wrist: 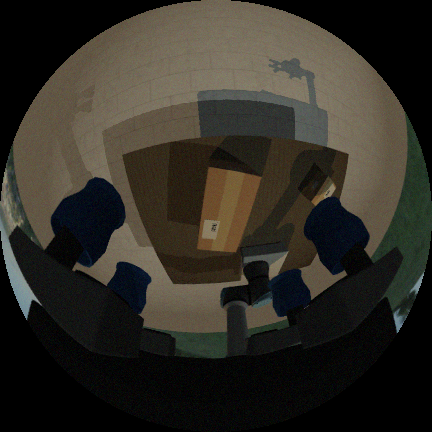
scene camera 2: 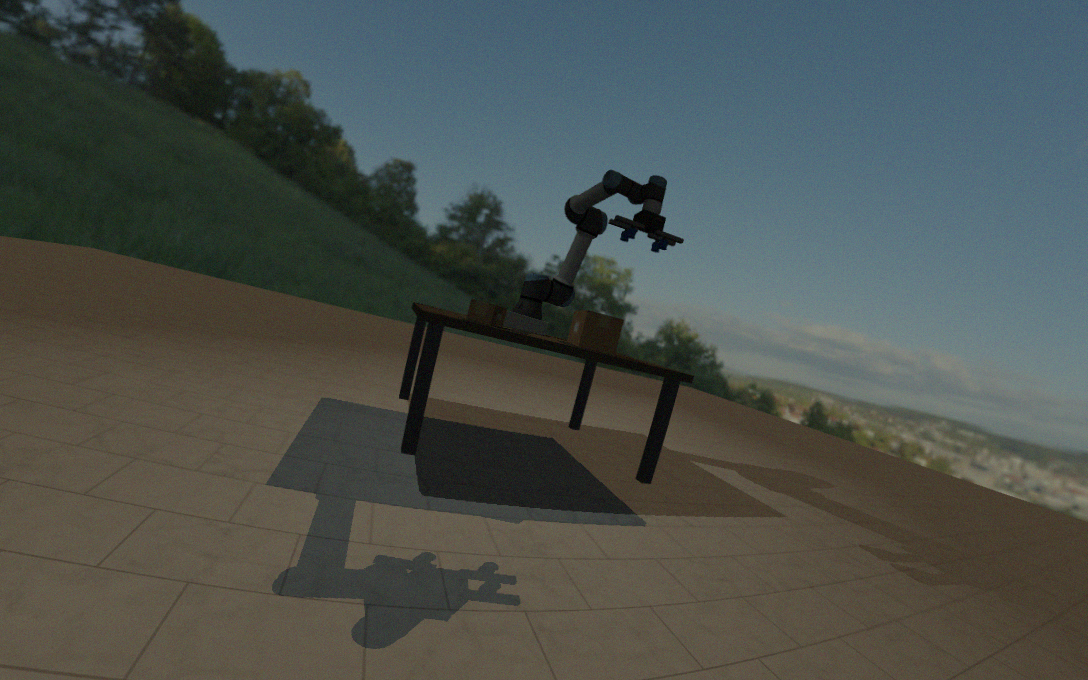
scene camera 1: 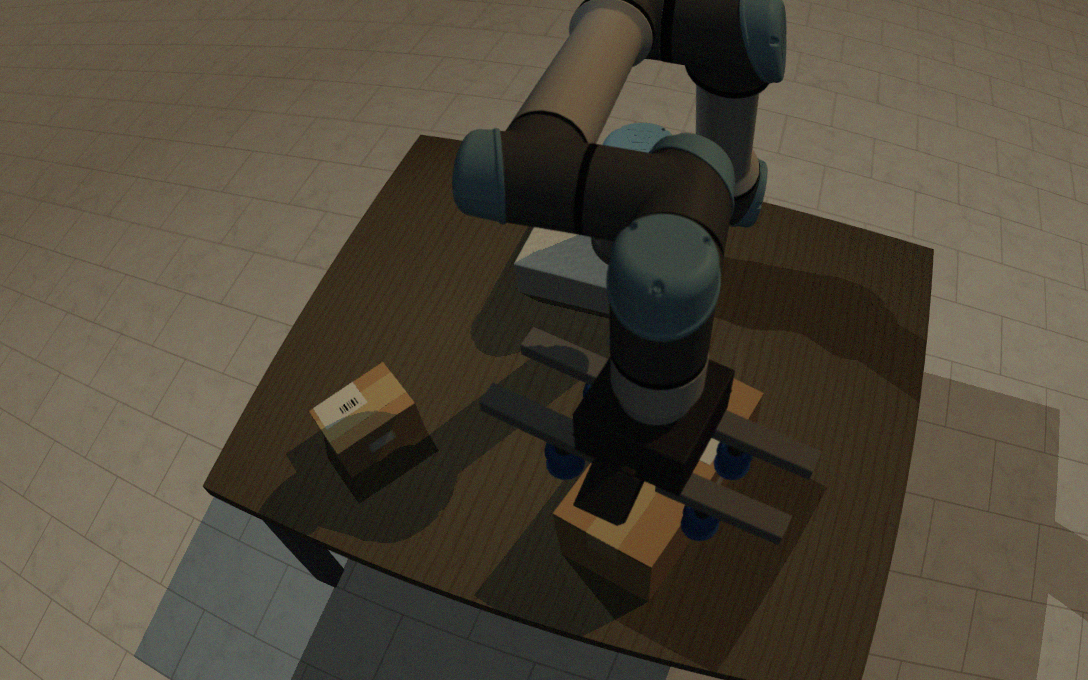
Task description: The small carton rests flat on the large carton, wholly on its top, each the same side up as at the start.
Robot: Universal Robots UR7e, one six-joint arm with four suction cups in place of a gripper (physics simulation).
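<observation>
The small carton stands on the table, label on its top, near the left edge in scene camera 1. The large carton stands apart from it on the table, long and striped, with a white label on top; the arm's tool hides much of it in scene camera 1. My gripper, with four blue suction cups, is off and holds nothing. It hangs high above the table, well clear of both cartons; in scene camera 1 it overlaps the large carton.
The arm's grey base stands on the wooden table behind the cartons in scene camera 1. The arm's shadow falls across the table and over part of the small carton. Tiled floor surrounds the table.
</observation>
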